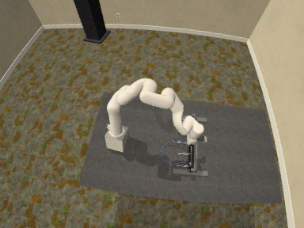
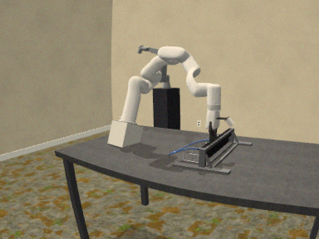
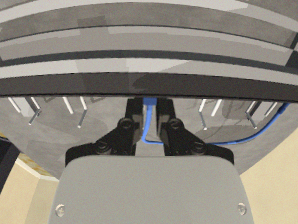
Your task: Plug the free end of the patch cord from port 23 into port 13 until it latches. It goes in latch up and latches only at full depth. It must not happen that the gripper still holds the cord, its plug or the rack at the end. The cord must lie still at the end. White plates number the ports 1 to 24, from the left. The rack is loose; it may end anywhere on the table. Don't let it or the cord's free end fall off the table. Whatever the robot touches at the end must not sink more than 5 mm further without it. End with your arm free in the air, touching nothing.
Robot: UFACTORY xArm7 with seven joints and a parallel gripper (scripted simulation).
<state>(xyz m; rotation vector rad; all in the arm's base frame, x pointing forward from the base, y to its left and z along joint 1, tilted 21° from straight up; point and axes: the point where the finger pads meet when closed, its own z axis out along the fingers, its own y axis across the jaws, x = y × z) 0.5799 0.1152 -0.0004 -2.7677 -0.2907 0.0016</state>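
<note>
The plug lies 2 cm ahead of my hand and 1 cm below it.
</note>
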